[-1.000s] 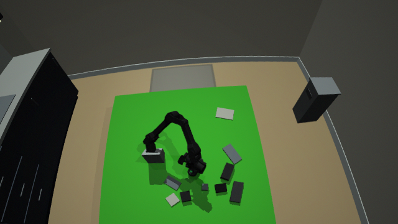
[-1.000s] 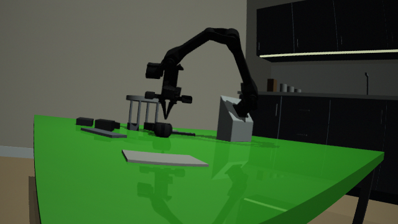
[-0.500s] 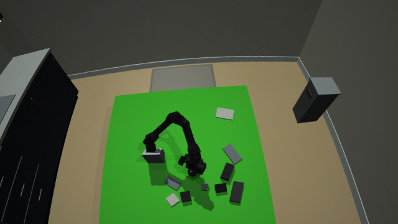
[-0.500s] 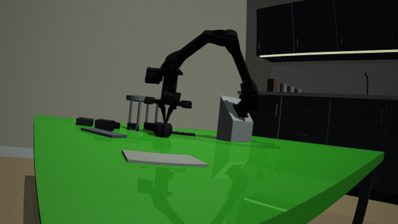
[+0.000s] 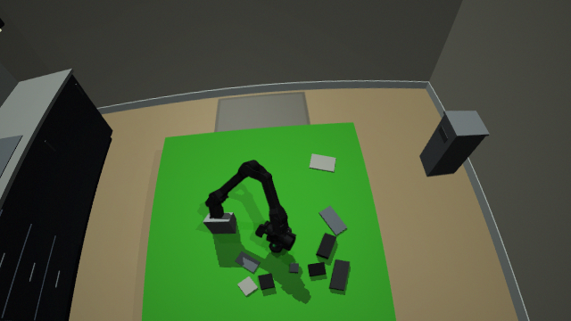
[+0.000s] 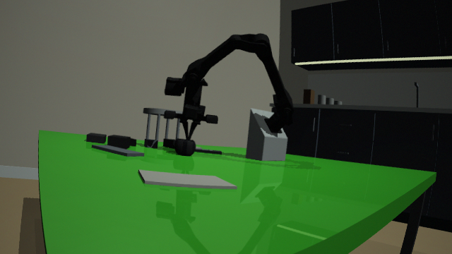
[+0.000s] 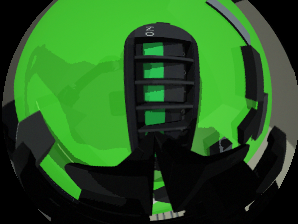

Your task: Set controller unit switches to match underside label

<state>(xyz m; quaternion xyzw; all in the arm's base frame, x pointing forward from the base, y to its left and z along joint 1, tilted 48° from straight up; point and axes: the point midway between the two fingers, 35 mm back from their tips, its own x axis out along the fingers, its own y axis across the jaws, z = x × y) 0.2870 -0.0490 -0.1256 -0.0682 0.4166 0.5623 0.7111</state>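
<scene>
Right now my gripper tip is 80 mm short of the small cube, 140 mm to the left of it and 30 mm above it. Round my gripper tip: grey plate 310 mm ahead, 100 mm to the left, 40 mm below; then light plate 310 mm ahead, 470 mm to the left, 40 mm below.
</scene>
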